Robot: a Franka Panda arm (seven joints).
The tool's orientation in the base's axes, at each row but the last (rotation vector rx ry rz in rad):
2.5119, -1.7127, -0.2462
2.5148, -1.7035, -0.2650
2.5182, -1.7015, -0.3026
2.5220, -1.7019, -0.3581
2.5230, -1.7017, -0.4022
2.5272, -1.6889, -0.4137
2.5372, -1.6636, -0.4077
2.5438, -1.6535, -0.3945
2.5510, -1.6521, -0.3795
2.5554, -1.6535, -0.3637
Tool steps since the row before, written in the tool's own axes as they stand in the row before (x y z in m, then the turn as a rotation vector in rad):
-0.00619, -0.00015, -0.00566, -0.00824, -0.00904, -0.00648
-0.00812, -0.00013, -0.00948, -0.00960, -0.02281, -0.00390
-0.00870, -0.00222, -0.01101, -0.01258, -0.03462, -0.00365
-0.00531, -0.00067, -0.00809, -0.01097, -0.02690, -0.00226
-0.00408, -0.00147, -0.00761, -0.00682, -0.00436, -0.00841
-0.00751, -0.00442, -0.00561, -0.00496, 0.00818, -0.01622
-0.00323, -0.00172, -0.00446, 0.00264, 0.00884, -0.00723
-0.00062, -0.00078, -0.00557, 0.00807, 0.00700, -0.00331
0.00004, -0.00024, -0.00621, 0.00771, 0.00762, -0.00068
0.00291, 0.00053, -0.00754, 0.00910, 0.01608, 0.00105
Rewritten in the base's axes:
-0.00104, 0.00573, 0.00604, 0.00652, 0.01088, 0.00554
-0.00097, 0.00739, 0.01002, 0.01808, 0.01733, 0.00075
0.00121, 0.00847, 0.01134, 0.02768, 0.02454, -0.00130
0.00062, 0.00462, 0.00851, 0.02094, 0.02021, -0.00139
0.00183, 0.00366, 0.00774, 0.00367, 0.00722, 0.00841
0.00274, 0.00812, 0.00583, -0.00485, -0.00008, 0.01820
0.00150, 0.00329, 0.00450, -0.00496, -0.00656, 0.00835
0.00189, 0.00049, 0.00531, -0.00226, -0.01045, 0.00327
0.00177, -0.00036, 0.00595, -0.00360, -0.01021, 0.00091
0.00247, -0.00335, 0.00695, -0.01099, -0.01488, 0.00064

